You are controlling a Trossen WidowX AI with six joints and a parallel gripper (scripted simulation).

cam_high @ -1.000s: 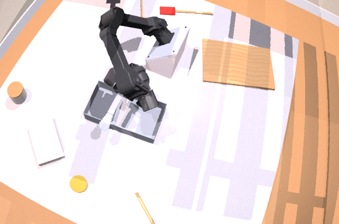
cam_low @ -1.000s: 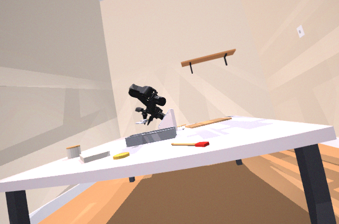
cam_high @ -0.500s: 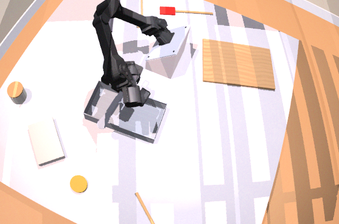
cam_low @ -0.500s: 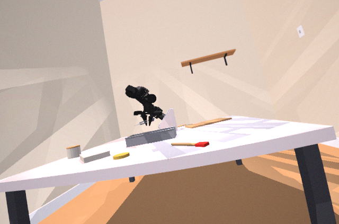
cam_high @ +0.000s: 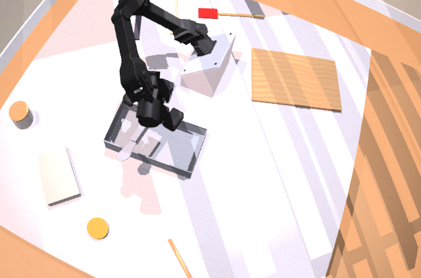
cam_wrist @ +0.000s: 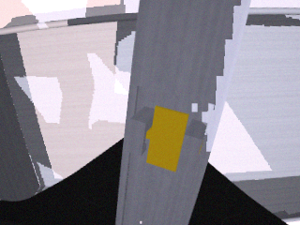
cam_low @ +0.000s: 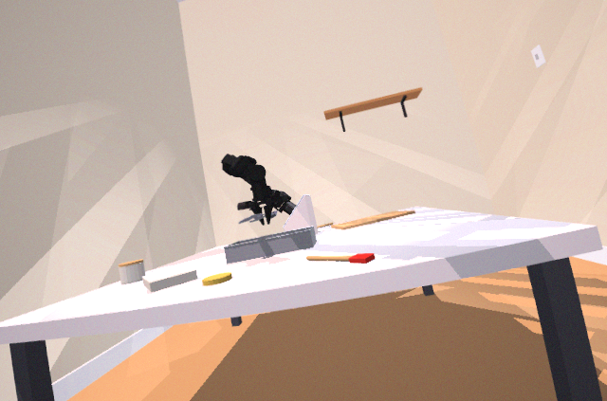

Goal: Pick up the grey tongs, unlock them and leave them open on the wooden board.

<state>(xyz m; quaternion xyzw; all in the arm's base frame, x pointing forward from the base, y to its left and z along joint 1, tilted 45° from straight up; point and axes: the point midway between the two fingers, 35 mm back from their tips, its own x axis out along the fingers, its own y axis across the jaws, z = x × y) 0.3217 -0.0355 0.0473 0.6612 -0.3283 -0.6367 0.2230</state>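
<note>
Now: gripper tip 20 mm short of the roasting tin, 20 mm to the right of it and 70 mm above it. From my gripper tip the other things lie so: lidded jar 150 mm ahead, 470 mm to the right, 70 mm below; then yellow lock piece 30 mm behind, 40 mm above; then white slab 280 mm ahead, 240 mm to the right, 90 mm below.
</note>
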